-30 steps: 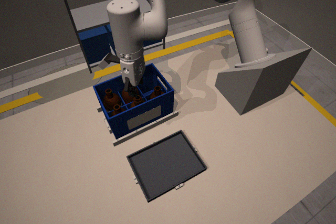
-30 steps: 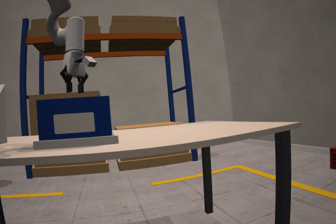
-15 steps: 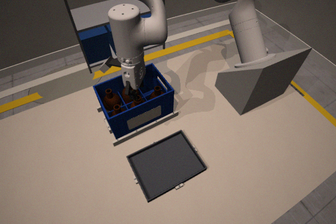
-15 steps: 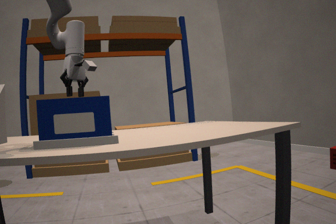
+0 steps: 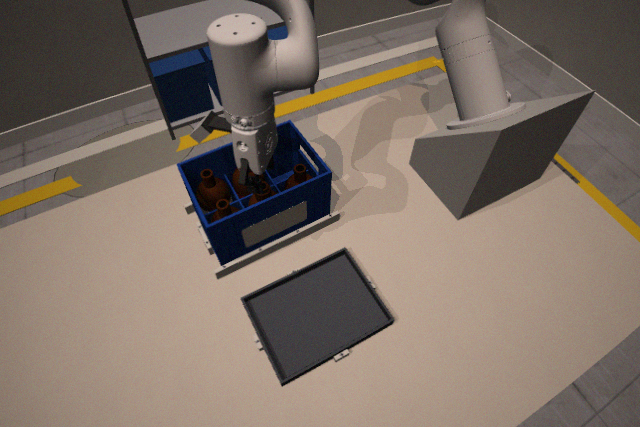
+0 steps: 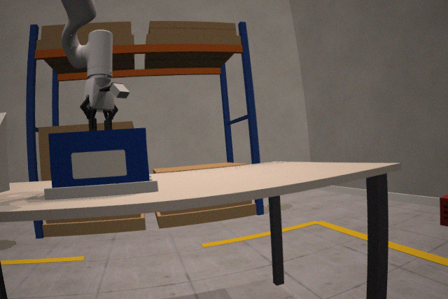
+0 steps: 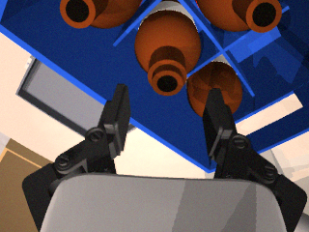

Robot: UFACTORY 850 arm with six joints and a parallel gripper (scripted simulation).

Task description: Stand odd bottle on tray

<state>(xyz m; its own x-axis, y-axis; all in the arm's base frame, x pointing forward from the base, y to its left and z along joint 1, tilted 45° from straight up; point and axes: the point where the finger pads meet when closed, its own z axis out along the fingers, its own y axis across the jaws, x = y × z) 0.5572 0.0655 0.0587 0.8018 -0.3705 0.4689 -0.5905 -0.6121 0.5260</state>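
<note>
The brown bottle is 110 mm below my hand. Round my hand: dark grey tray (30 mm behind, 230 mm to the left, 190 mm below); crate (10 mm ahead, 40 mm to the right, 120 mm below).
</note>
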